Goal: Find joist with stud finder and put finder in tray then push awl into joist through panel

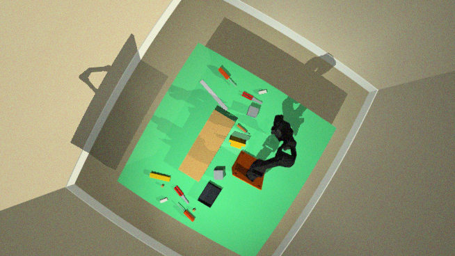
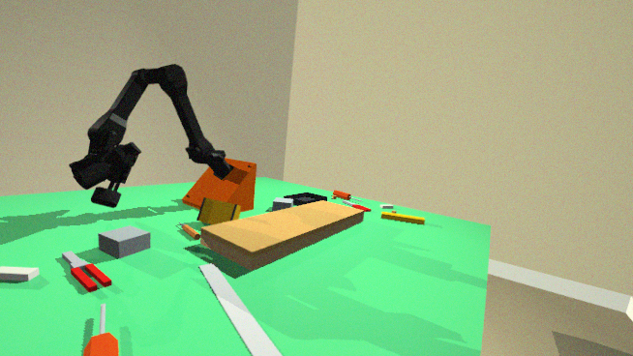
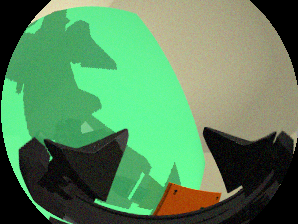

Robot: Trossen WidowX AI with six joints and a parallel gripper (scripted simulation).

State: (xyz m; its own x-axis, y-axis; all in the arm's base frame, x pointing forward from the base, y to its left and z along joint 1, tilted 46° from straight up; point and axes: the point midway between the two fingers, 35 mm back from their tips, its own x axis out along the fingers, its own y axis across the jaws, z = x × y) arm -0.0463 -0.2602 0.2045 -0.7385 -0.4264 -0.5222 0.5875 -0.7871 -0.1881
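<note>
The yellow stud finder lies 27 cm ahead of my gripper tip, 22 cm to the left of it and 5 cm below it. The rest, counted from my gripper tip: awl: 29 cm ahead, 11 cm to the left, 7 cm below; then white ruler: 64 cm ahead, 7 cm below, 4 cm to the left; then dark tray: 66 cm to the left, 19 cm ahead, 6 cm below.
</note>
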